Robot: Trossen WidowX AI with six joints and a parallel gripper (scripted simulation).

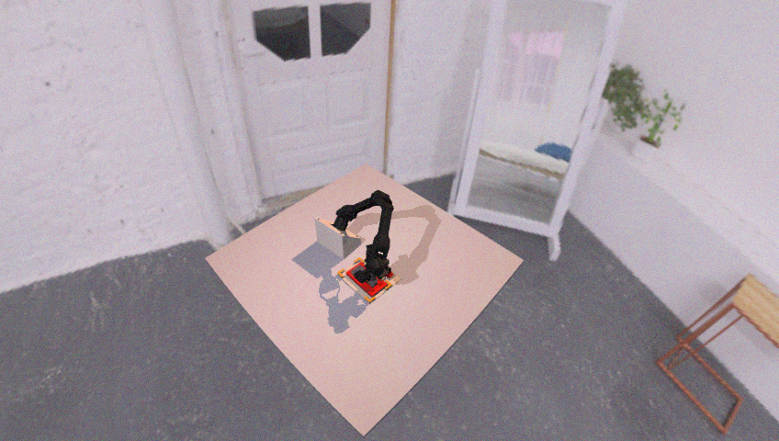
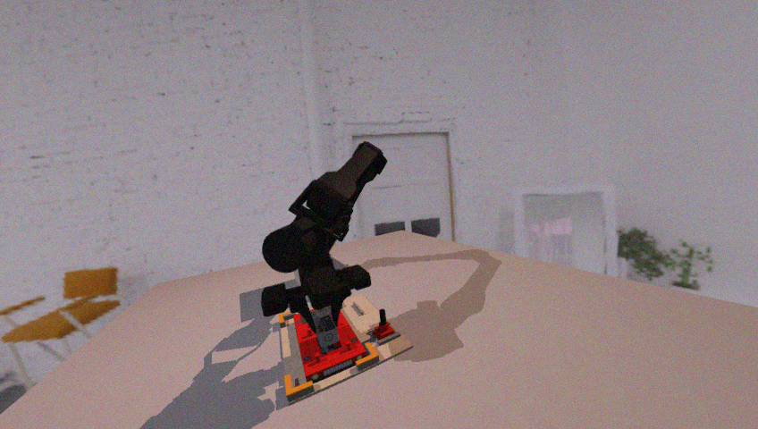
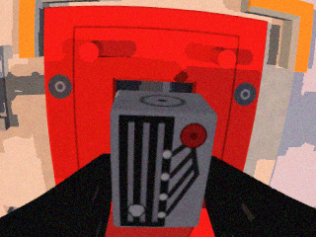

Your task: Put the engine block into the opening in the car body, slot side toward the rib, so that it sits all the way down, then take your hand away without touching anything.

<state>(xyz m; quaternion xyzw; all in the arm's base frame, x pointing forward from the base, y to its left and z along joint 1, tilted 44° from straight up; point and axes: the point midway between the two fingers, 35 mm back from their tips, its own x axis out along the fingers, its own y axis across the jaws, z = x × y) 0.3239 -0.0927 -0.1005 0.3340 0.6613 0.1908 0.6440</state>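
Now: gripper tip 110 mm to the right of the black peg, 40 mm short of it and 20 mm above it. Also, from my gripper tip: engine block: 10 mm below.
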